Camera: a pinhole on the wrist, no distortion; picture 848 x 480 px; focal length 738.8 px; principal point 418.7 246.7 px. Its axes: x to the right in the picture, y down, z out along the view. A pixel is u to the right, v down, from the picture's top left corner.
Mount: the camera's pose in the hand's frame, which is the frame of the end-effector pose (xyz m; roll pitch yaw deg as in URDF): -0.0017 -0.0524 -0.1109 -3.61 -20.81 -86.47
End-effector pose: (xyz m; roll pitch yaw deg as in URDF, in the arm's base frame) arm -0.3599 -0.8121 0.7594 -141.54 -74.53 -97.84
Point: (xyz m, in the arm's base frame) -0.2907 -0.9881 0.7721
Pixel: 504.5 354.1
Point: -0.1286 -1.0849 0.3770
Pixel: outside the picture
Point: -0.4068 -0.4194 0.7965
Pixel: behind the camera
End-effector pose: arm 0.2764 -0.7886 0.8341 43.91 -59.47 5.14
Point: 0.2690 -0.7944 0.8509
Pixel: 365.0 284.3
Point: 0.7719 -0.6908 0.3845
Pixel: behind the camera
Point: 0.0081 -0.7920 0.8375
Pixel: outside the picture
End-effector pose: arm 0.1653 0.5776 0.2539 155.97 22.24 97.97
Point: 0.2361 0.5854 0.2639
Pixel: 125.4 215.3
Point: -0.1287 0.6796 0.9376
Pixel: behind the camera
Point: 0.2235 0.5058 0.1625
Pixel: 529.7 93.5
